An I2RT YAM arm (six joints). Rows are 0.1 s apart.
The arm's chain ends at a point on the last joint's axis. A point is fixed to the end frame.
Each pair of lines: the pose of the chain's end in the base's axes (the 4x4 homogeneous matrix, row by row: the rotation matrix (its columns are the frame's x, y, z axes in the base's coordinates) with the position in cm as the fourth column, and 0 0 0 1 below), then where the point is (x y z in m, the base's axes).
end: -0.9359 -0.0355 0.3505 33.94; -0.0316 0.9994 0.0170 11.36; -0.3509 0.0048 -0.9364 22.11; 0 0 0 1
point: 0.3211 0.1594 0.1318
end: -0.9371 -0.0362 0.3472 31.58; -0.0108 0.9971 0.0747 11.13; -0.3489 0.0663 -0.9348 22.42; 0 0 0 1
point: 0.2972 0.1625 0.1379
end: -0.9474 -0.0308 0.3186 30.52; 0.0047 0.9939 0.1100 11.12; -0.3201 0.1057 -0.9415 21.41; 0 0 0 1
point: 0.2841 0.1657 0.1305
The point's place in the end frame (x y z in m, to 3 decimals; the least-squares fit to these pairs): 0.047 0.046 0.078
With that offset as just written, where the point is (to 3 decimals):
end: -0.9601 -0.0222 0.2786 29.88; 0.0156 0.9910 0.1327 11.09; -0.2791 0.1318 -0.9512 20.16; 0 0 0 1
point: 0.274 0.168 0.120
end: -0.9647 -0.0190 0.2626 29.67; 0.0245 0.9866 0.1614 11.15; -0.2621 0.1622 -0.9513 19.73; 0 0 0 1
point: 0.271 0.171 0.118
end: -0.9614 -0.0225 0.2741 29.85; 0.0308 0.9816 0.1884 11.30; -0.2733 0.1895 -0.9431 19.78; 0 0 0 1
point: 0.274 0.174 0.120
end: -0.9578 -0.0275 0.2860 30.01; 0.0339 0.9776 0.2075 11.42; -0.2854 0.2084 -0.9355 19.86; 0 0 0 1
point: 0.276 0.177 0.122
